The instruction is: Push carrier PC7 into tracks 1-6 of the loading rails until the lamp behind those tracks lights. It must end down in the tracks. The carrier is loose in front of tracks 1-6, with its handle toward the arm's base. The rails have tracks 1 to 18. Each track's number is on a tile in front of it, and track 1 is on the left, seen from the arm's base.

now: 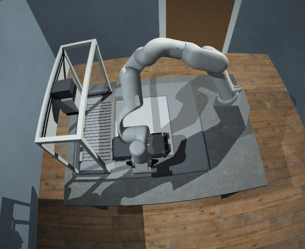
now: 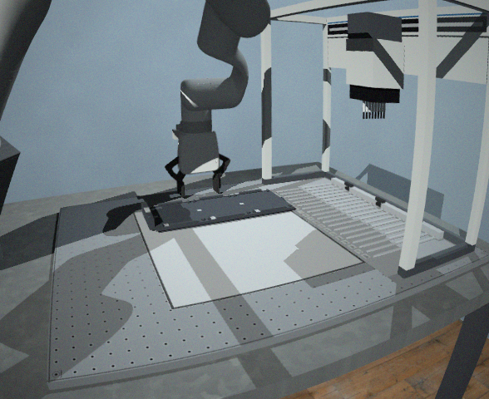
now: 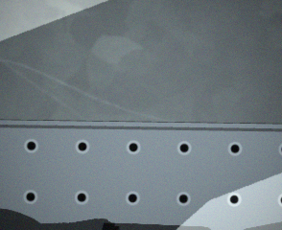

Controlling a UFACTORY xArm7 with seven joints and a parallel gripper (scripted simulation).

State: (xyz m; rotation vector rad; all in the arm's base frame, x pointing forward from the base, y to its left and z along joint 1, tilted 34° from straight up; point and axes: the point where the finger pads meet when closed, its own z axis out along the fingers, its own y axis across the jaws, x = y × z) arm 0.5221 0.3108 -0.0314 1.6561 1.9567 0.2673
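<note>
Right now my hand is 13 cm to the left of the carrier PC7 and 2 cm short of it. Round my hand: dark pipetting head (36 cm ahead, 33 cm above, 23 cm to the right).
</note>
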